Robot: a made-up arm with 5 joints.
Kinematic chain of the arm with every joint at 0, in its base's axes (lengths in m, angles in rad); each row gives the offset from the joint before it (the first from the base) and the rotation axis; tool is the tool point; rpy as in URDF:
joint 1: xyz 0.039 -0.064 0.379 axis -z
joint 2: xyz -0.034 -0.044 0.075 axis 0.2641 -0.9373 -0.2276
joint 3: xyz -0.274 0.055 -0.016 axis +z
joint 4: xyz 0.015 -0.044 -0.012 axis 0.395 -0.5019 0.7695
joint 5: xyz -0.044 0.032 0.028 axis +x
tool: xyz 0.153 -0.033 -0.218 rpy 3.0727 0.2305 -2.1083
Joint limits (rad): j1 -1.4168..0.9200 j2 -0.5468..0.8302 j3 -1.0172..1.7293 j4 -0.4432..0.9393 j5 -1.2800..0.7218
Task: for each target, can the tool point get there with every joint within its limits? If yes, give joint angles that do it. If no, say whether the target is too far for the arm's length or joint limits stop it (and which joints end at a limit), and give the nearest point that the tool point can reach.
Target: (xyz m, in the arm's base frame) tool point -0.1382 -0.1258 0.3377
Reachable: yes | joints -0.4954 -0.2928 -0.3932 0.7844 0.0851
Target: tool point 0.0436 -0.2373 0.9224
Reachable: no: joint limits stop it (at a limit: joint 2, joint 3, joint 4, joint 5) | nearest point 0.0480 -0.4028 0.5987 | short by 0.364 m
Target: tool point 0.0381 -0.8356 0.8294
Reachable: no: too far | nearest point 0.0384 -0.5414 0.6705 | short by 0.334 m
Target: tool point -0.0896 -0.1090 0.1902
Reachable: yes | joints -0.6558 0.2708 0.0307 -0.3099 0.4402
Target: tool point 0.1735 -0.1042 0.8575
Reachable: no: joint limits stop it (at a limit: joint 1, joint 2, joint 4, joint 5) | nearest point 0.2396 -0.2625 0.5600 | short by 0.343 m
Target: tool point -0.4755 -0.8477 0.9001
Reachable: no: too far | nearest point -0.2243 -0.4650 0.6662 | short by 0.514 m
